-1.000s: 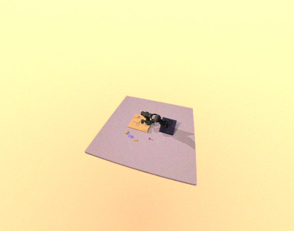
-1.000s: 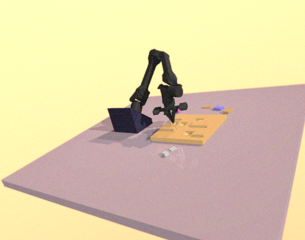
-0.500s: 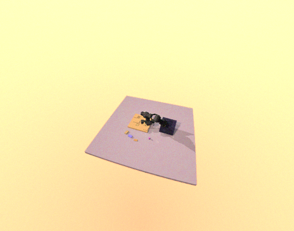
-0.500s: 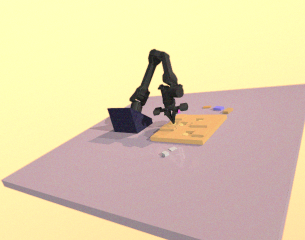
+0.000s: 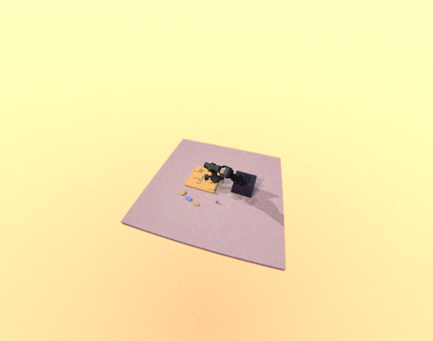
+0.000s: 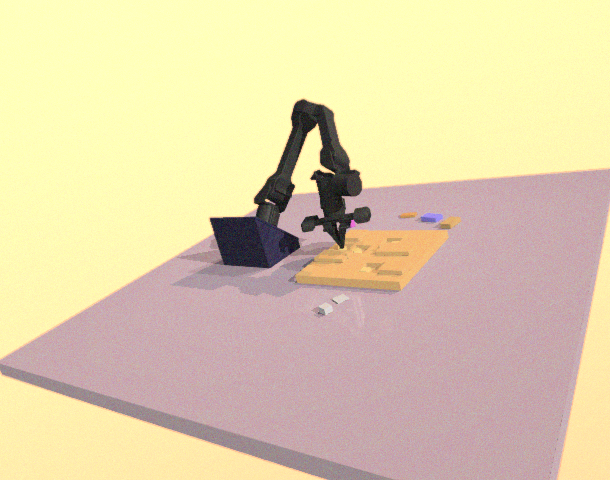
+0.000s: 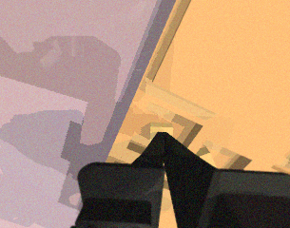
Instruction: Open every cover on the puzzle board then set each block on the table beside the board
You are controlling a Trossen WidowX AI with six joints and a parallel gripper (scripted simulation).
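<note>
Right now the blue block is 250 mm to the left of my gripper tip, 170 mm ahead of it and 10 mm below it. Round my gripper tip: magenta block (210 mm to the left, 90 mm behind, 10 mm below); then grey cube (300 mm to the right, 120 mm ahead, 10 mm below).
</note>
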